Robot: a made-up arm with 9 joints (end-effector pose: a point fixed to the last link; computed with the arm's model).
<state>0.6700 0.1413 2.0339 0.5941 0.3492 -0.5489 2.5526 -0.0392 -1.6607</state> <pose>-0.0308 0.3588 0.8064 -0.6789 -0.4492 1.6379</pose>
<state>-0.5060 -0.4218 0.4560 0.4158 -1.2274 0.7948 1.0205 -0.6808 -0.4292</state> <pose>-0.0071 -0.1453 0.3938 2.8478 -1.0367 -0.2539</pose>
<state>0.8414 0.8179 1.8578 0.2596 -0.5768 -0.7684 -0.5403 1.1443 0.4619</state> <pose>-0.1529 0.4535 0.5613 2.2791 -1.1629 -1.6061</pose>
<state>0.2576 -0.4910 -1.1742 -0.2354 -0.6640 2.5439 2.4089 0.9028 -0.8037</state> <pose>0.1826 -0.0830 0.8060 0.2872 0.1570 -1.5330</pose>
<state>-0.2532 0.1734 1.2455 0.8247 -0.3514 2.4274 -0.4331 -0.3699 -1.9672</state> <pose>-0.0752 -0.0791 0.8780 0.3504 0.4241 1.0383</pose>
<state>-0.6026 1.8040 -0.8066 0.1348 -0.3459 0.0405 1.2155 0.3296 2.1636</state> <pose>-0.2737 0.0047 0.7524 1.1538 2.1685 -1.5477</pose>
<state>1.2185 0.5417 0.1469 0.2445 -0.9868 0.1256 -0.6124 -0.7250 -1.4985</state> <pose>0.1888 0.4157 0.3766 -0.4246 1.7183 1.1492</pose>
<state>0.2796 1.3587 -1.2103 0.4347 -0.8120 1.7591 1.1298 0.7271 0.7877</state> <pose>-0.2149 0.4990 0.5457 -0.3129 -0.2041 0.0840</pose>
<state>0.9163 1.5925 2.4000 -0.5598 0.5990 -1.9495 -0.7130 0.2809 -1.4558</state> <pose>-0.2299 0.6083 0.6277 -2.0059 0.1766 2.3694</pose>
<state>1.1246 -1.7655 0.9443 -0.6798 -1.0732 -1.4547 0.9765 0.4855 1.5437</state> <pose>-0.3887 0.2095 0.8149 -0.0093 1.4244 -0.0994</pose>
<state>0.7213 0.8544 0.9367 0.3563 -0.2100 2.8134 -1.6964 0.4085 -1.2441</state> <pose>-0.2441 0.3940 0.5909 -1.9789 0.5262 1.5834</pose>
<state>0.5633 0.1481 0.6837 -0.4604 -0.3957 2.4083 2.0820 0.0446 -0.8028</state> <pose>0.0285 0.1187 0.4987 1.7934 -1.1410 2.1803</pose>
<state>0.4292 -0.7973 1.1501 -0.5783 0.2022 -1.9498 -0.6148 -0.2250 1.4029</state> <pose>-0.1554 0.0391 0.7178 -1.2745 -0.7551 2.3235</pose>
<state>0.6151 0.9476 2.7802 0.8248 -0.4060 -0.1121 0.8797 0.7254 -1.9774</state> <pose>-0.0640 0.4142 0.6888 1.3170 0.6534 -1.5305</pose>
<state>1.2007 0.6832 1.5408 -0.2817 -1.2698 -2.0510 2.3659 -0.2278 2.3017</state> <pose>-0.1202 0.1597 0.4439 2.4197 0.7354 -1.0858</pose>
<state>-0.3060 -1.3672 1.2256 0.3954 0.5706 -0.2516 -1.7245 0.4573 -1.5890</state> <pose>-0.2256 -0.3072 0.6147 -0.2664 -2.1304 1.3416</pose>
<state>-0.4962 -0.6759 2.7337 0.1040 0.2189 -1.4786 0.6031 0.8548 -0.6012</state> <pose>-0.0017 -0.3468 0.7496 -0.0486 -0.4986 1.4713</pose>
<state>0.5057 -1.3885 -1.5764 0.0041 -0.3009 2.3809 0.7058 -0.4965 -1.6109</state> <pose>-0.2595 -0.1835 0.7951 -2.6569 -0.5267 1.3289</pose>
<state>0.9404 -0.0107 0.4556 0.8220 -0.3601 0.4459 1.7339 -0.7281 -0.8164</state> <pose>-0.0837 0.2897 0.5255 2.7771 0.5088 -1.1944</pose>
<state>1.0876 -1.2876 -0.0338 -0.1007 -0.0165 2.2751 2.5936 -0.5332 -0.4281</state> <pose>-0.1336 0.1407 0.6011 1.6956 -0.4216 1.9986</pose>
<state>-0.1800 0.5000 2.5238 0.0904 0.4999 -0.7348 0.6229 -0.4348 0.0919</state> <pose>0.0295 0.0207 0.8376 0.3186 -1.2304 1.8236</pose>
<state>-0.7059 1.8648 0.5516 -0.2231 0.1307 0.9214 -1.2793 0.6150 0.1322</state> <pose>-0.2633 0.0401 0.6392 0.2470 -0.3139 -1.0592</pose>
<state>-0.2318 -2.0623 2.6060 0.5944 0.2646 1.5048 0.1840 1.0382 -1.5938</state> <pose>-0.4584 -0.2487 0.8174 0.6022 -1.3428 -1.9188</pose>
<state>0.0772 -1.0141 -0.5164 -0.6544 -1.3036 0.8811 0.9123 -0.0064 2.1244</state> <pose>-0.0290 -0.2018 0.7221 -1.1819 0.7279 -1.7958</pose>
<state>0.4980 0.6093 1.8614 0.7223 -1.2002 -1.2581 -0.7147 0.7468 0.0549</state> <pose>-0.2095 0.3094 0.6447 2.4172 -0.7573 -1.7875</pose>
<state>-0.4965 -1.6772 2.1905 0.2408 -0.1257 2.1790 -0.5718 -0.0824 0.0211</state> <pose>-0.2615 -0.3288 0.6641 1.3149 -1.2701 -1.1427</pose>
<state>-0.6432 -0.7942 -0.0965 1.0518 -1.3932 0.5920 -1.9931 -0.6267 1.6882</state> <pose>0.0770 -0.2004 0.2519 1.7544 -2.0896 0.6892</pose>
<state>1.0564 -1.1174 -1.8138 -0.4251 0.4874 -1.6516 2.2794 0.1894 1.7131</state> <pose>0.0946 0.1540 0.9529 0.0987 2.1903 -0.6393</pose>
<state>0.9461 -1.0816 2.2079 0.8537 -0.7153 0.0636 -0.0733 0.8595 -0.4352</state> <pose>-0.0903 0.3799 0.6920 1.2826 -2.6767 -0.0839</pose>
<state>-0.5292 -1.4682 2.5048 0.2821 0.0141 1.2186 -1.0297 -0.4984 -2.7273</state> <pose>-0.0773 -0.5404 0.5733 1.6193 0.5582 1.3156</pose>
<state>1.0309 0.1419 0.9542 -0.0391 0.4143 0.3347 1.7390 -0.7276 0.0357</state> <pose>-0.0530 0.3722 0.6384 1.4392 0.1573 -2.6483</pose>
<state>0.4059 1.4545 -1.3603 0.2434 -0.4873 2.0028 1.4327 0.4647 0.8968</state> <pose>-0.2345 0.5012 0.4487 -0.2865 -0.6710 0.3764</pose>
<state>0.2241 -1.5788 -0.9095 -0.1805 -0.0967 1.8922 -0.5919 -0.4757 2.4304</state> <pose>-0.1100 -0.2670 0.6592 1.0390 -0.7495 2.8400</pose>
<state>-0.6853 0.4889 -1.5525 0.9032 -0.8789 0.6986 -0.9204 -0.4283 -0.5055</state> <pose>0.1279 -0.0550 0.6745 0.2524 2.2700 -2.1085</pose>
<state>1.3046 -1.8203 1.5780 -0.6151 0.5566 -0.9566 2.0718 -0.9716 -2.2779</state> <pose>-0.1587 0.5391 0.4493 -2.3638 0.0871 -0.7814</pose>
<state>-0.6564 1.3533 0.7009 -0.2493 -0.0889 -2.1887 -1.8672 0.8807 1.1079</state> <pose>-0.1384 -0.0216 0.4845 0.3159 -2.0060 1.6826</pose>
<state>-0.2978 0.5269 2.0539 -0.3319 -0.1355 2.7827 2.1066 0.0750 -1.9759</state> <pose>-0.0997 -0.1597 0.7119 1.8570 -0.6312 1.2232</pose>
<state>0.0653 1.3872 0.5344 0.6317 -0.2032 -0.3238 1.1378 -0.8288 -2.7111</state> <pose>-0.3485 0.2970 0.6051 -0.3675 -1.1812 -0.2412</pose>
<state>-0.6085 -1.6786 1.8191 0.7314 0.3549 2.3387 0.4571 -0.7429 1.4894</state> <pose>-0.2112 -0.5620 0.6218 1.0839 0.8898 1.2378</pose>
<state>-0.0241 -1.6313 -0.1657 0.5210 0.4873 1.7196 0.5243 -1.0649 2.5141</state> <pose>-0.3057 -0.0266 0.7069 -0.8464 0.8447 0.7824</pose>
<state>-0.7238 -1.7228 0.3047 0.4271 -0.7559 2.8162 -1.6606 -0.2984 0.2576</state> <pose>-0.1990 -0.1787 0.3376 -0.8267 -0.0108 -0.4910</pose>
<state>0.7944 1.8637 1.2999 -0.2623 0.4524 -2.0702 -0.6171 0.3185 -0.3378</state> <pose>-0.1743 0.3464 0.6343 0.0035 -0.8097 2.7836</pose>
